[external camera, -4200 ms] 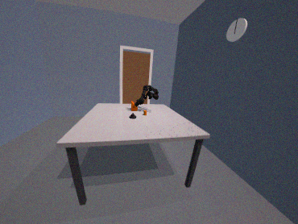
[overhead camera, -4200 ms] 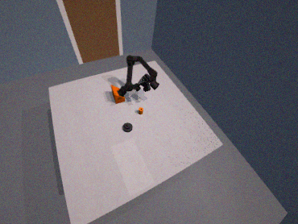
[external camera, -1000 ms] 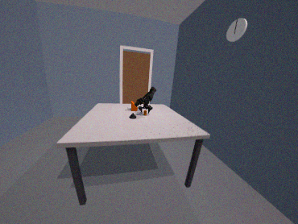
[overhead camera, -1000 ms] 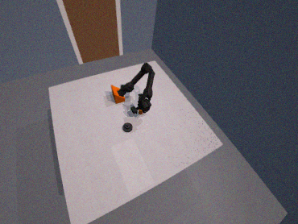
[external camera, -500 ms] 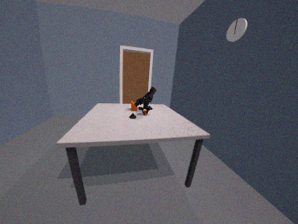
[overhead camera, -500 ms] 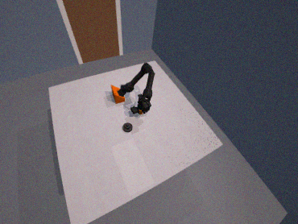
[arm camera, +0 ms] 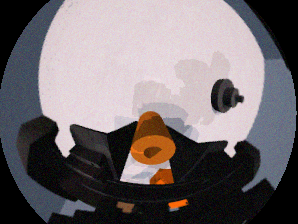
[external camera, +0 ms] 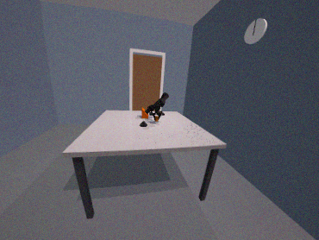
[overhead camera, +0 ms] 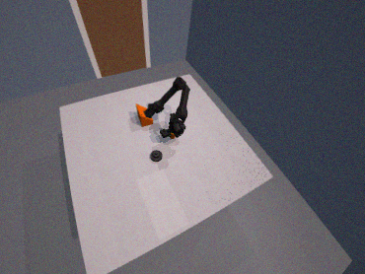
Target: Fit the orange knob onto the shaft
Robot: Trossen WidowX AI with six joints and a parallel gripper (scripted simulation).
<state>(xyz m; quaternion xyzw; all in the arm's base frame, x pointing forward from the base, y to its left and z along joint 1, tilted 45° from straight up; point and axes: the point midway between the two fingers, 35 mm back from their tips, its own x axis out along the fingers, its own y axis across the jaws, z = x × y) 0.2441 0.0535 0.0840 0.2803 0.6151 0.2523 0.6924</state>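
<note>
Right now the dark round pedestal is 9 cm ahead of my gripper tip and 18 cm to the right of it. From my gripper tip the other things lie so: orange knob (2 cm above).
</note>
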